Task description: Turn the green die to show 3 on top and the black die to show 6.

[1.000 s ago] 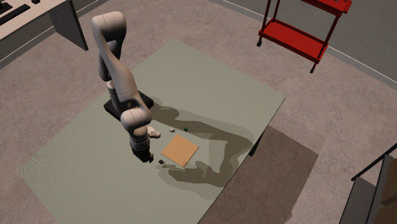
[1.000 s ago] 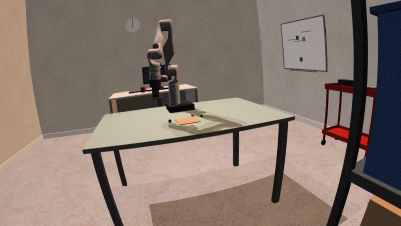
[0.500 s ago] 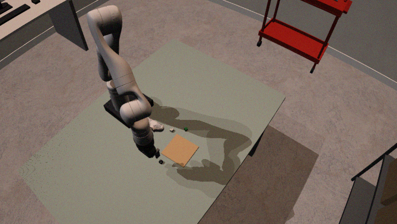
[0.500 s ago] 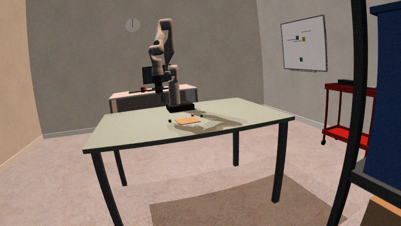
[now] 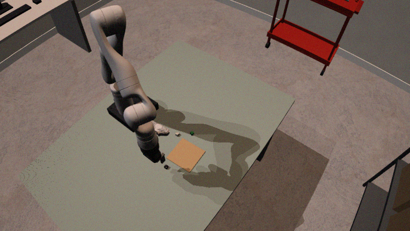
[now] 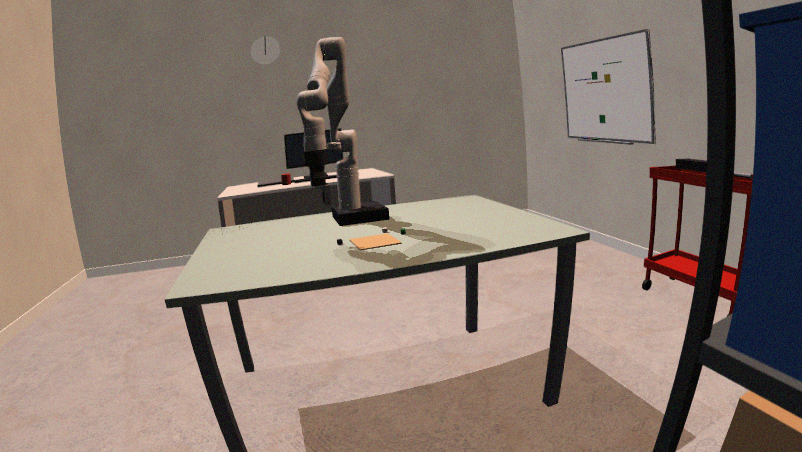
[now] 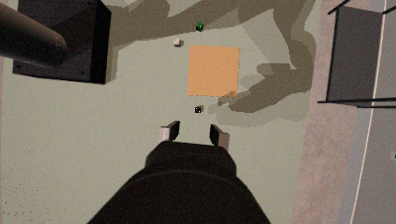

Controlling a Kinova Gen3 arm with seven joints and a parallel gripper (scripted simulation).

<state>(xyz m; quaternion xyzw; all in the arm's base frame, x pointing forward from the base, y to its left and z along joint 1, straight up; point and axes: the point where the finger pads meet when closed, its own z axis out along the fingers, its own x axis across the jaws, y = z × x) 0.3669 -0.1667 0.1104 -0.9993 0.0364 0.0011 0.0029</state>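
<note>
My hand is 15 cm above the black die, 3 cm to the right of it and 1 cm short of it. The rest, counted from my hand: green die 26 cm to the left, 15 cm below; white die 21 cm to the left, 15 cm below, 6 cm behind; orange mat 16 cm below, 14 cm to the left, 5 cm ahead.
</note>
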